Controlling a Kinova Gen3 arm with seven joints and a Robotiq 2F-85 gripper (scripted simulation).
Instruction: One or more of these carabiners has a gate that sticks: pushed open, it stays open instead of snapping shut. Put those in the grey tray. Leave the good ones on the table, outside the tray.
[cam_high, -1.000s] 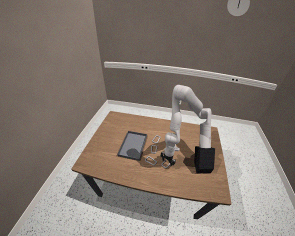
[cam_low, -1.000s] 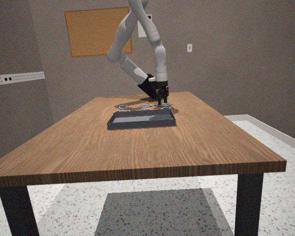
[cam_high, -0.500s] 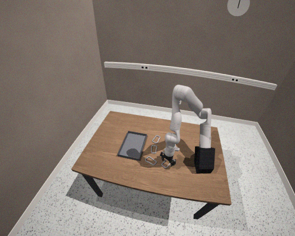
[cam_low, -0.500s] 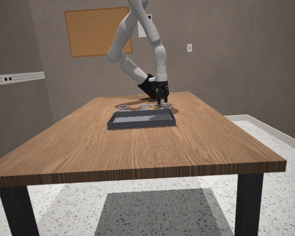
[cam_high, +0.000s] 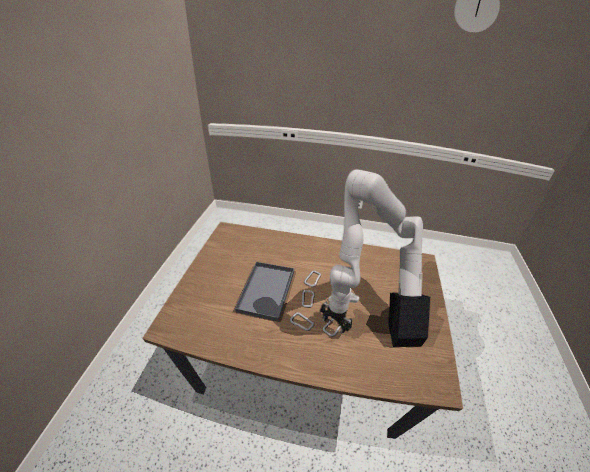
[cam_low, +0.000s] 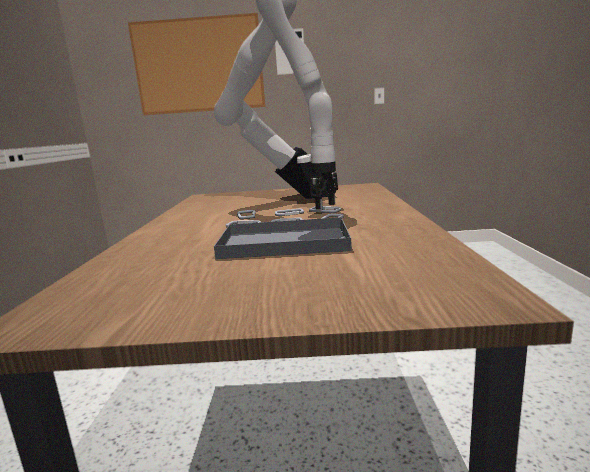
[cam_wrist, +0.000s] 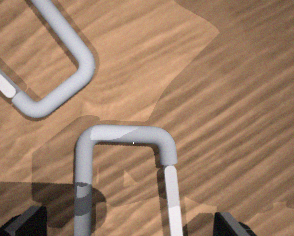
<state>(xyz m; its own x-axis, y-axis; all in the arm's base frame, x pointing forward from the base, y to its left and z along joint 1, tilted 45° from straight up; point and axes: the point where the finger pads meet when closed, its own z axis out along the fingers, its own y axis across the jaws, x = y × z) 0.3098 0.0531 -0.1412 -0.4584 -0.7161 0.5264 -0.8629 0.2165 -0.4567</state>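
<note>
Right now my hand is 30 mm past the carabiner gate, 10 mm to the left of it and 10 mm above it. Also, from my hand: grey tray (340 mm ahead, 110 mm to the right, 10 mm below).
</note>
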